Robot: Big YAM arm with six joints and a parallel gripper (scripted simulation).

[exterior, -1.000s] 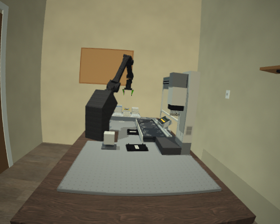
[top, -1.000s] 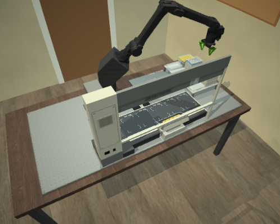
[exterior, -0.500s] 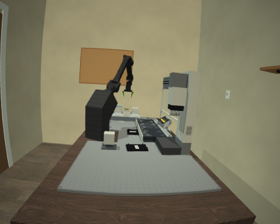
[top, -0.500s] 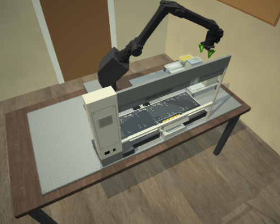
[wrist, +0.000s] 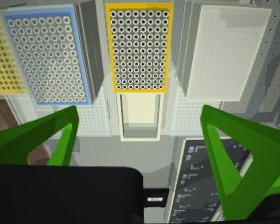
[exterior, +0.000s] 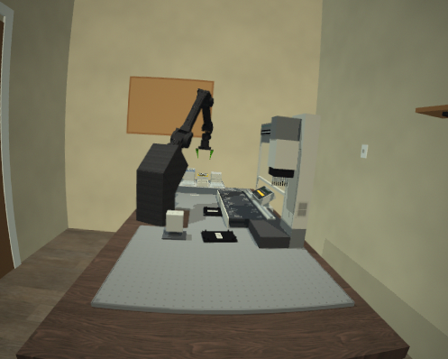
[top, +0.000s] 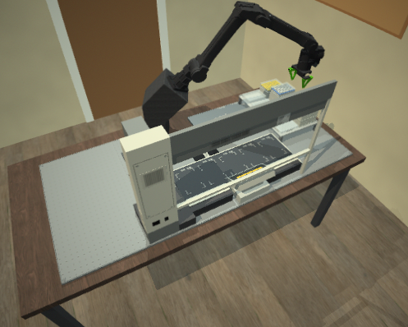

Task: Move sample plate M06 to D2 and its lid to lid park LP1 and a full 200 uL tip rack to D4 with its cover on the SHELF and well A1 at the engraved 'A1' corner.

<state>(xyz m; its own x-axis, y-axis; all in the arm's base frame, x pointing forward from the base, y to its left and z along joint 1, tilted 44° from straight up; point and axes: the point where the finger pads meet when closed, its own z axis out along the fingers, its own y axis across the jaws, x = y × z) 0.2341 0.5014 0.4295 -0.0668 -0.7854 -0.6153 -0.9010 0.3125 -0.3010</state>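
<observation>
My hand is 10 mm short of the yellow-framed tip rack and 160 mm above it. The rest, counted from my hand: shelf unit: 60 mm behind, 60 mm to the right, 200 mm below; then cream item: 10 mm behind, 130 mm to the right, 190 mm below; then shelf label: 70 mm behind, 230 mm to the right, 260 mm below.
</observation>
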